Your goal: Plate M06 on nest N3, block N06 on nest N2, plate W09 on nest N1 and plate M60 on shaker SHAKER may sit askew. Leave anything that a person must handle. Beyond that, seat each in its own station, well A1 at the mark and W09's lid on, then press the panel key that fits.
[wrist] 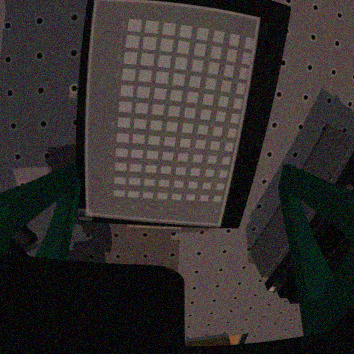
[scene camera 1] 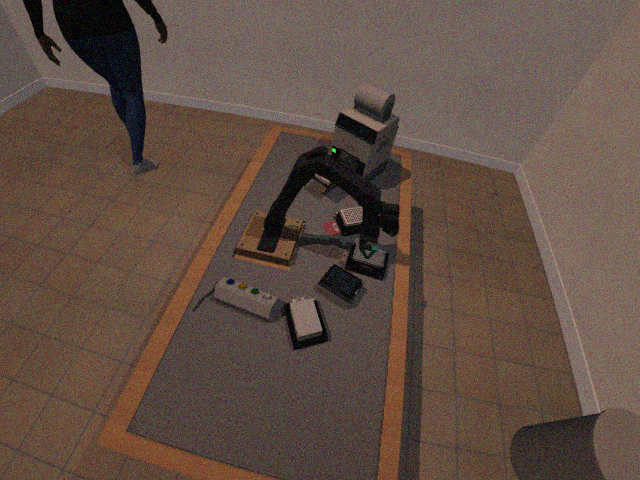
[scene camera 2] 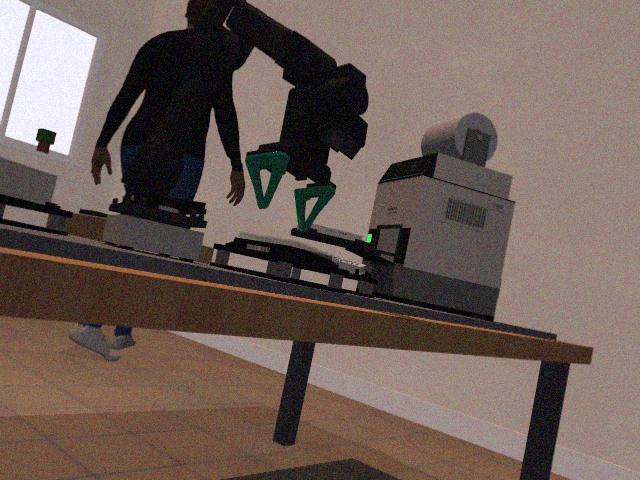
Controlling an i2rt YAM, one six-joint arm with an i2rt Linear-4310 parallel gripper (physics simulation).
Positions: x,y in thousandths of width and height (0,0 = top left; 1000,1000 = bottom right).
Labels:
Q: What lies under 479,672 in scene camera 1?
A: A white plate.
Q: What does the gripper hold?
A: Nothing.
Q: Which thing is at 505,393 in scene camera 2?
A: The gripper.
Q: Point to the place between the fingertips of the gripper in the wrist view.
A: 507,496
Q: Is the gripper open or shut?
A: Open.

